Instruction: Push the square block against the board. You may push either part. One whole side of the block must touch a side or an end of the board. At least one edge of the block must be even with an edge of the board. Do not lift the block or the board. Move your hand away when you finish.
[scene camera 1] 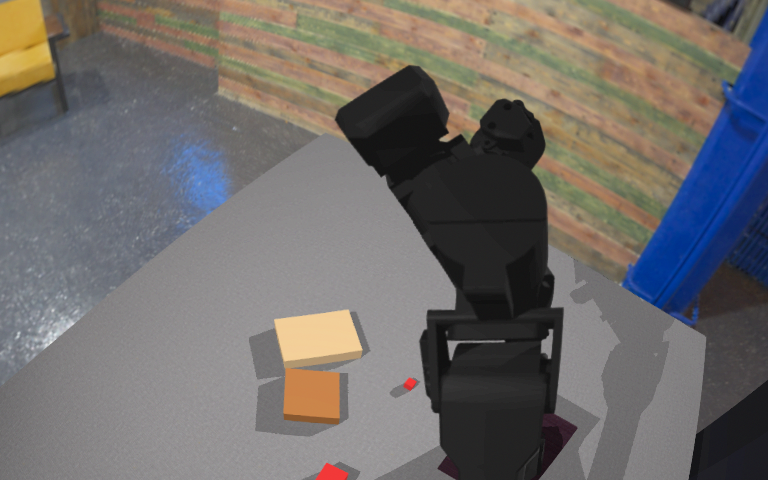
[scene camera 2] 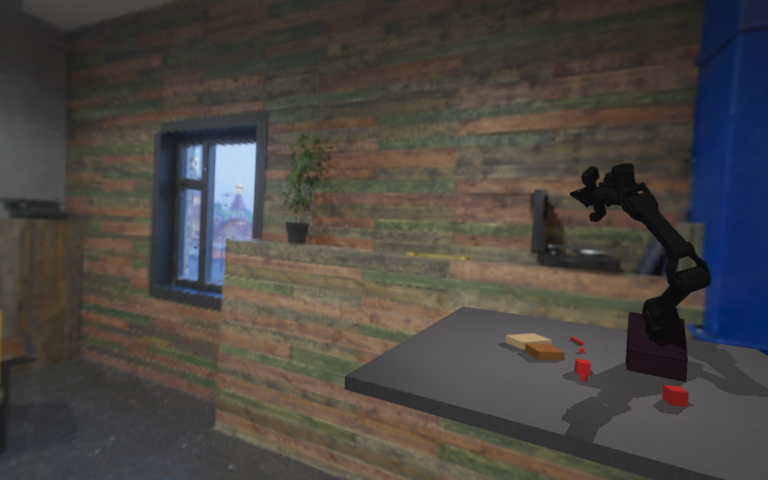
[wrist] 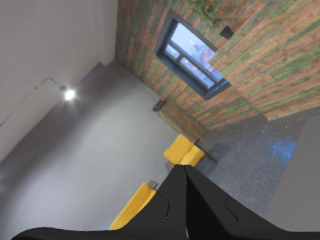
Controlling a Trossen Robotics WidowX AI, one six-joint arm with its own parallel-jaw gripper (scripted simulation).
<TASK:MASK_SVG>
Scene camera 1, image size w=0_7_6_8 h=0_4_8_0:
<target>my gripper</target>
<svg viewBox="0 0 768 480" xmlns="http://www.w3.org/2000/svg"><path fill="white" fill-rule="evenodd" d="M408 65L368 91L365 91L361 96L345 104L339 109L335 120L342 132L344 132L346 139L349 140L355 150L361 155L363 161L368 166L373 166L380 177L386 176L387 186L408 213L421 237L446 273L446 265L430 236L425 218L427 195L434 181L445 169L455 164L455 162L477 154L493 153L507 156L520 161L532 171L532 168L541 159L545 151L545 139L539 120L534 118L534 114L525 108L521 100L516 99L512 102L503 98L497 99L493 106L481 117L480 129L470 140L470 145L462 134L455 136L455 138L447 142L440 141L440 138L449 133L447 129L447 120L450 114L435 81L419 66Z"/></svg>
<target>board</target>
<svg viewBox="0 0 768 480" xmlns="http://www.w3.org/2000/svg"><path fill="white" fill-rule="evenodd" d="M349 310L274 319L284 368L299 368L355 358L360 359L363 350Z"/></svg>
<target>square block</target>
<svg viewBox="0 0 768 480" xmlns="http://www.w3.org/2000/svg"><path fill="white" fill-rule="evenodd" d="M286 368L284 420L339 424L340 373Z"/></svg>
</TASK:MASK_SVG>
